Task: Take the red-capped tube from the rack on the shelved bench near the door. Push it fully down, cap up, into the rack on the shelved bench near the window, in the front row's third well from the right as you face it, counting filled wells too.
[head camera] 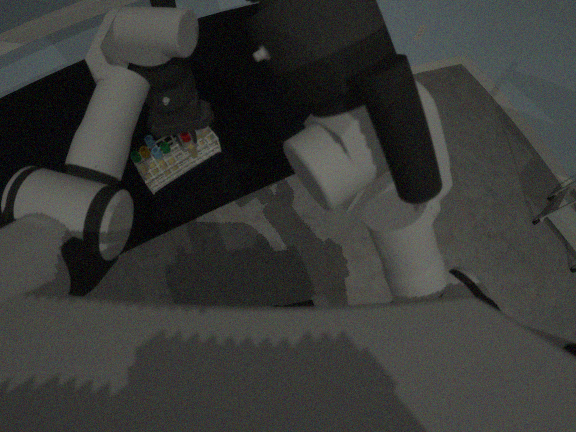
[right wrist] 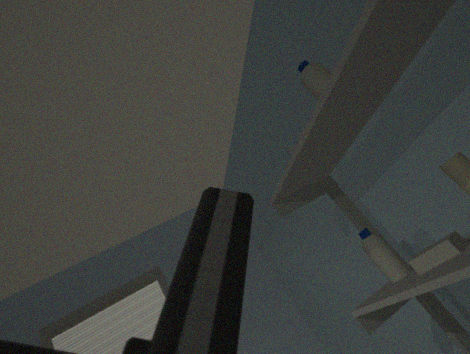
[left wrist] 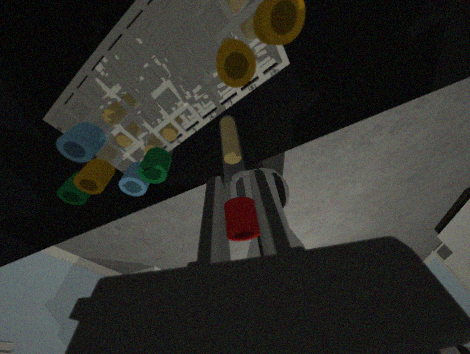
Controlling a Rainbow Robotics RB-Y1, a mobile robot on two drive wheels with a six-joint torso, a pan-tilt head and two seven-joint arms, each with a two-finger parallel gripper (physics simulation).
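Frame: origin at the robot's base, x ahead, y left, z up, level; centimetres.
Where they show: left gripper, fingertip midpoint: (head camera: 188, 141) (left wrist: 236, 183); right gripper, fingertip midpoint: (right wrist: 227, 207).
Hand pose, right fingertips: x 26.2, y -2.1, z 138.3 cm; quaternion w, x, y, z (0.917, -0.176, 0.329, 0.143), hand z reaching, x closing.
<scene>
After its pixels a point has its place.
My left gripper (head camera: 190, 136) @(x 37.0, y 7.3, z 89.3 cm) (left wrist: 236, 183) @(x 37.0, y 7.3, z 89.3 cm) is shut on the red-capped tube (head camera: 186, 136) @(x 35.6, y 7.0, z 92.6 cm) (left wrist: 242, 219) @(x 37.3, y 7.3, z 92.4 cm), cap toward the palm. In the left wrist view the tube's lower end shows close to the numbered edge of the white rack (head camera: 187, 168) @(x 38.0, y 10.2, z 77.6 cm) (left wrist: 125, 55) @(x 44.4, y 15.1, z 79.3 cm); I cannot tell whether it is in a well. Blue, green and yellow-brown caps stand at the rack's left end in the head view. Two yellow-capped tubes (left wrist: 236, 62) @(x 43.7, y 6.4, z 88.2 cm) (left wrist: 279, 21) @(x 44.9, y 4.5, z 88.2 cm) stand at its other end in the left wrist view. My right gripper (right wrist: 227, 207) @(x 26.2, y -2.1, z 138.3 cm) is shut and empty, away from the rack.
The rack stands on a black bench top (head camera: 240, 165) @(x 37.3, y -2.7, z 76.3 cm). My right arm (head camera: 410, 250) @(x 3.0, y -16.8, z 113.4 cm) is raised at the right of the head view. A metal-framed object (head camera: 565, 220) @(x 13.9, y -198.0, z 13.3 cm) stands at the far right. Shelves (right wrist: 360, 90) @(x 74.9, y 51.6, z 165.8 cm) with blue-capped bottles (right wrist: 382, 257) @(x 64.6, y 89.4, z 129.7 cm) show in the right wrist view.
</scene>
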